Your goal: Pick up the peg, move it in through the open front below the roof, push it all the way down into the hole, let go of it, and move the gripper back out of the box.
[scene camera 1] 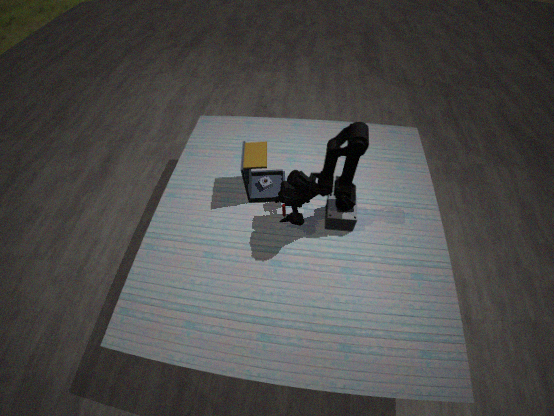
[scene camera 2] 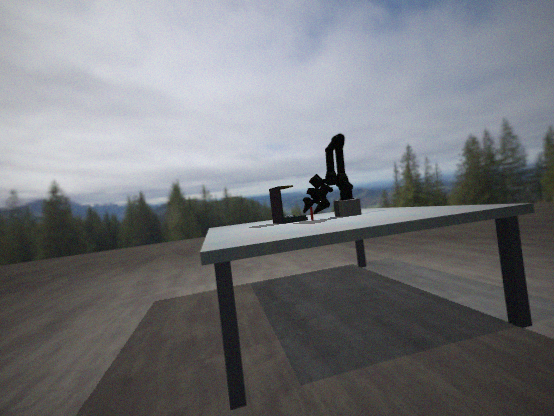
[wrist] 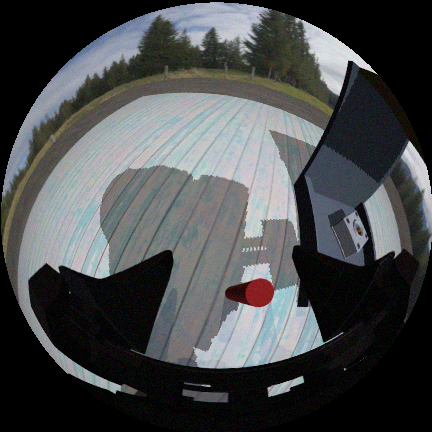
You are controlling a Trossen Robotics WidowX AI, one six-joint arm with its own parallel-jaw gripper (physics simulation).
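Frame: origin at the arm's base, x right, y ahead, z up, level; millimetres.
Seen in the pictures: gripper, between the fingertips: (scene camera 1: 277,211) (scene camera 2: 308,213) (wrist: 234,255); arm's base, origin of its link: (scene camera 1: 344,205) (scene camera 2: 347,199).
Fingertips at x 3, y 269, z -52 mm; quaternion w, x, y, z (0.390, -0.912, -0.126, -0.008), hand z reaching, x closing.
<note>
Pixels of each thing's top centre, then the offset from my fingertips to it. "spot": a spot on its surface instead. Level surfaces: height alone.
- red peg, centre of its top: (wrist: 259,292) (scene camera 1: 283,205) (scene camera 2: 310,206) dy -25, dx +11, dz +34 mm
- box, centre of its top: (scene camera 1: 262,153) (scene camera 2: 285,186) dy +54, dx +163, dz +178 mm
- yellow roof, a spot on its surface: (scene camera 1: 255,155) spot: dy +84, dx +154, dz +178 mm
- light square block with the round hole, centre of its top: (wrist: 358,227) (scene camera 1: 265,180) dy +62, dx +173, dz -5 mm
- table, height of its surface: dz -46 mm
- box's low rim, a spot on its surface: (scene camera 1: 267,200) spot: dy +50, dx +81, dz -33 mm
The red peg (scene camera 1: 284,210) (scene camera 2: 312,215) (wrist: 259,292) stands upright on the table beside the box. My gripper (scene camera 1: 281,210) (scene camera 2: 310,211) (wrist: 234,255) is open and low over the table. In the wrist view the peg's top shows between the two fingers, nearer the right one; no finger visibly touches it. The box (scene camera 1: 245,175) (scene camera 2: 276,206) (wrist: 370,130) has a dark wall and a yellow roof (scene camera 1: 255,155). A light square block with the round hole (scene camera 1: 265,183) (wrist: 357,230) sits on the box's grey floor. The right finger hides part of the box in the wrist view.
The arm's grey base (scene camera 1: 341,220) (scene camera 2: 347,207) stands on the table (scene camera 1: 280,310) (scene camera 2: 380,225), to the right of the peg in both scene views. The box's low rim (scene camera 1: 267,200) lies close to the gripper. Shadows of the arm and box fall on the table.
</note>
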